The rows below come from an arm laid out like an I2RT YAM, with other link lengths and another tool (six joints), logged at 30 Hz.
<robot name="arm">
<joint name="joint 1" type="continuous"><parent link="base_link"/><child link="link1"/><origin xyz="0 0 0.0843"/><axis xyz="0 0 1"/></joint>
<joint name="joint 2" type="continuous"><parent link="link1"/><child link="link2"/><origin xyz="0.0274 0.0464 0.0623"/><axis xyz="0 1 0"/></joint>
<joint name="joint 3" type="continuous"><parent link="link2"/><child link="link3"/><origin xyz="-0.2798 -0.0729 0"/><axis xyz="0 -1 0"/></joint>
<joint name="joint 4" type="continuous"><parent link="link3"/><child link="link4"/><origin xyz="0.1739 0.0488 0.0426"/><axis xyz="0 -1 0"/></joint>
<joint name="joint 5" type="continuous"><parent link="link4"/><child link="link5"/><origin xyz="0.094 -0.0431 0.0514"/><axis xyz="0 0 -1"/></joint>
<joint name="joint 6" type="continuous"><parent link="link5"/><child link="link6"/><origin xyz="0.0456 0 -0.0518"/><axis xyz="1 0 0"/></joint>
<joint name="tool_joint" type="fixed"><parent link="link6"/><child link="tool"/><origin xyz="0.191 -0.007 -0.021" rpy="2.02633 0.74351 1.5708"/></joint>
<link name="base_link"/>
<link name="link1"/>
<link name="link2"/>
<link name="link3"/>
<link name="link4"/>
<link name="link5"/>
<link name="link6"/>
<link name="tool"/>
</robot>
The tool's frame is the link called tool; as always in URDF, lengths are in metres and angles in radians. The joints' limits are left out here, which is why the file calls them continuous.
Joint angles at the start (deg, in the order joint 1, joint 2, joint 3, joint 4, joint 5, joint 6):
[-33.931 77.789 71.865 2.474 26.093 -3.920]
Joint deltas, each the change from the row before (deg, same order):
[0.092 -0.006 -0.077 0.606 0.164 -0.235]
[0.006 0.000 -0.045 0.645 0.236 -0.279]
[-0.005 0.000 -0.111 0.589 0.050 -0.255]
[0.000 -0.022 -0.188 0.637 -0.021 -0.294]
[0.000 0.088 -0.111 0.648 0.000 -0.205]
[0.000 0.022 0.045 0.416 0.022 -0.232]
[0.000 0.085 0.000 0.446 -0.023 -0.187]
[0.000 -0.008 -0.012 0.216 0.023 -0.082]
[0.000 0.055 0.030 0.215 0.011 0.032]
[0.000 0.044 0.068 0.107 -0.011 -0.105]
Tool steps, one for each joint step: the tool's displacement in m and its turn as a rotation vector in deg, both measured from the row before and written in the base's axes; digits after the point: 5 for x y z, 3 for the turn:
[0.00020 -0.00008 0.00264 -0.423 -0.236 -0.060]
[-0.00059 -0.00069 0.00308 -0.481 -0.250 -0.218]
[-0.00003 -0.00034 0.00221 -0.394 -0.175 -0.047]
[0.00016 -0.00013 0.00198 -0.407 -0.136 0.028]
[0.00053 -0.00043 0.00187 -0.351 -0.195 0.004]
[0.00008 -0.00024 0.00244 -0.359 -0.163 -0.019]
[0.00051 -0.00031 0.00175 -0.293 -0.137 0.024]
[-0.00008 -0.00008 0.00111 -0.159 -0.105 -0.023]
[0.00025 -0.00020 0.00097 -0.090 -0.186 -0.011]
[0.00021 -0.00013 0.00083 -0.125 -0.017 0.010]

